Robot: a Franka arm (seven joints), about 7 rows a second.
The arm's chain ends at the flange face. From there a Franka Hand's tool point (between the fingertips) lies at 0.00 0.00 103.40 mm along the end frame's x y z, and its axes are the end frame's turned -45 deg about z.
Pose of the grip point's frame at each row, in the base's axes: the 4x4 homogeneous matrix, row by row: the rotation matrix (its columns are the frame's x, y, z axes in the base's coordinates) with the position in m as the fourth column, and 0 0 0 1 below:
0.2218 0.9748 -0.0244 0.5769; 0.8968 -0.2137 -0.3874 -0.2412; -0.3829 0.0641 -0.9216 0.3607; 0 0 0 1
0.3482 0.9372 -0.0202 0.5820; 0.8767 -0.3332 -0.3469 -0.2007; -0.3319 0.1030 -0.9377 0.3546; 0 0 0 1
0.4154 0.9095 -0.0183 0.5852; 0.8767 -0.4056 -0.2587 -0.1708; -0.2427 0.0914 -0.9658 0.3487; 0 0 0 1
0.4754 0.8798 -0.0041 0.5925; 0.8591 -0.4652 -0.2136 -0.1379; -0.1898 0.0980 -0.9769 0.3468; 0 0 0 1
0.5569 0.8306 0.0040 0.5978; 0.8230 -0.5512 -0.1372 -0.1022; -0.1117 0.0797 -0.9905 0.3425; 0 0 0 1
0.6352 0.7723 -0.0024 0.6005; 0.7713 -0.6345 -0.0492 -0.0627; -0.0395 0.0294 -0.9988 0.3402; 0 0 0 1
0.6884 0.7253 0.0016 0.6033; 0.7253 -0.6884 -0.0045 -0.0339; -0.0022 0.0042 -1.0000 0.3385; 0 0 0 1
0.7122 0.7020 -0.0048 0.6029; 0.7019 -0.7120 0.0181 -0.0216; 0.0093 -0.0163 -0.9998 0.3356; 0 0 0 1
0.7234 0.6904 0.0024 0.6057; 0.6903 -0.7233 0.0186 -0.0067; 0.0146 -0.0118 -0.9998 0.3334; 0 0 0 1
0.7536 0.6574 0.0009 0.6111; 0.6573 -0.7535 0.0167 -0.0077; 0.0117 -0.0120 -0.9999 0.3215; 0 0 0 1
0.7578 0.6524 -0.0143 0.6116; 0.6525 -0.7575 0.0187 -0.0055; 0.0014 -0.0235 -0.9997 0.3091; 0 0 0 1
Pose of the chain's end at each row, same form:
0.8461 0.5325 -0.0244 0.5794; 0.4830 -0.7852 -0.3874 -0.2011; -0.2254 0.3161 -0.9216 0.4560; 0 0 0 1
0.9089 0.4165 -0.0202 0.5841; 0.3843 -0.8555 -0.3469 -0.1648; -0.1619 0.3075 -0.9377 0.4516; 0 0 0 1
0.9368 0.3494 -0.0183 0.5871; 0.3331 -0.9067 -0.2587 -0.1441; -0.1070 0.2362 -0.9658 0.4486; 0 0 0 1
0.9583 0.2860 -0.0041 0.5929; 0.2785 -0.9364 -0.2136 -0.1158; -0.0649 0.2035 -0.9769 0.4478; 0 0 0 1
0.9811 0.1935 0.0040 0.5974; 0.1922 -0.9717 -0.1372 -0.0880; -0.0226 0.1353 -0.9905 0.4449; 0 0 0 1
0.9953 0.0969 -0.0024 0.6007; 0.0967 -0.9941 -0.0492 -0.0576; -0.0071 0.0487 -0.9988 0.4435; 0 0 0 1
0.9996 0.0261 0.0016 0.6031; 0.0261 -0.9996 -0.0045 -0.0334; 0.0014 0.0045 -1.0000 0.4419; 0 0 0 1
1.0000 -0.0072 -0.0048 0.6034; -0.0071 -0.9998 0.0181 -0.0235; -0.0049 -0.0181 -0.9998 0.4390; 0 0 0 1
0.9997 -0.0233 0.0024 0.6055; -0.0233 -0.9996 0.0186 -0.0086; 0.0020 -0.0187 -0.9998 0.4368; 0 0 0 1
0.9977 -0.0680 0.0009 0.6110; -0.0680 -0.9976 0.0167 -0.0094; -0.0002 -0.0168 -0.9999 0.4249; 0 0 0 1
0.9972 -0.0745 -0.0143 0.6131; -0.0742 -0.9970 0.0187 -0.0074; -0.0156 -0.0176 -0.9997 0.4125; 0 0 0 1

